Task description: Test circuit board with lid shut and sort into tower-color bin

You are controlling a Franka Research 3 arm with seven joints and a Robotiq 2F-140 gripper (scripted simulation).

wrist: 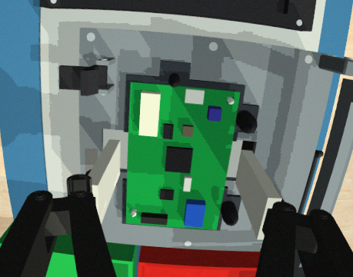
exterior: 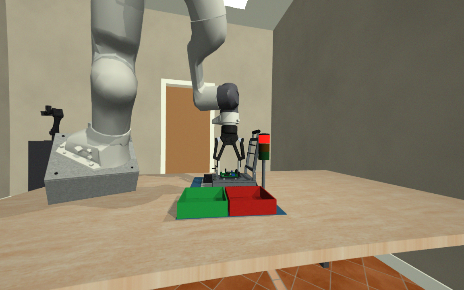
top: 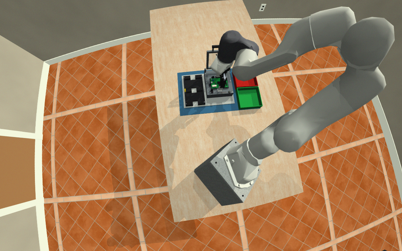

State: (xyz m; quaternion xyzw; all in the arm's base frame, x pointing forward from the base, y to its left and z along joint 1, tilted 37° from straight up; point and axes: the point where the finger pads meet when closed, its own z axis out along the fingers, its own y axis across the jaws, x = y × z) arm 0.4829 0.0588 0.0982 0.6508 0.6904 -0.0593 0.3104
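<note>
My hand is 2 cm above the green circuit board. From my hand the other things lie so: latch hook 6 cm behind, 6 cm to the left, 1 cm below; tester plate 1 cm to the left, 2 cm below; tester lid 11 cm ahead, 1 cm to the right, 9 cm above.
</note>
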